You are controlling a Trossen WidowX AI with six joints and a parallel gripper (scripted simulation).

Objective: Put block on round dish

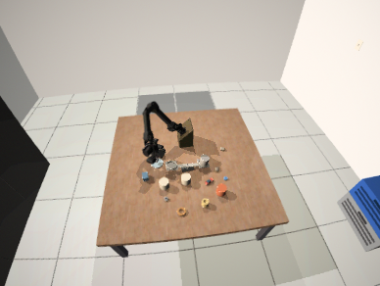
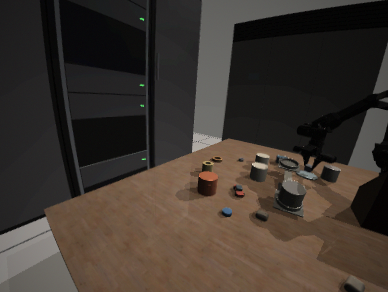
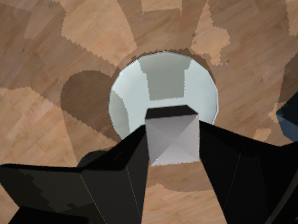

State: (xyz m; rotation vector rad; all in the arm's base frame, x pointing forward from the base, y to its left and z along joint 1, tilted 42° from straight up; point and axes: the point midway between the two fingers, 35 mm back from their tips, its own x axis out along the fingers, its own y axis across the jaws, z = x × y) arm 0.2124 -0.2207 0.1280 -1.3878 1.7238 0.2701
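Now: gripper tip 30 mm above the round pale blue dish. The rest, counted from my gripper tip: grey block right at my gripper tip; blue block 130 mm ahead, 90 mm to the right, 20 mm below; grey cup 100 mm behind, 50 mm to the right.
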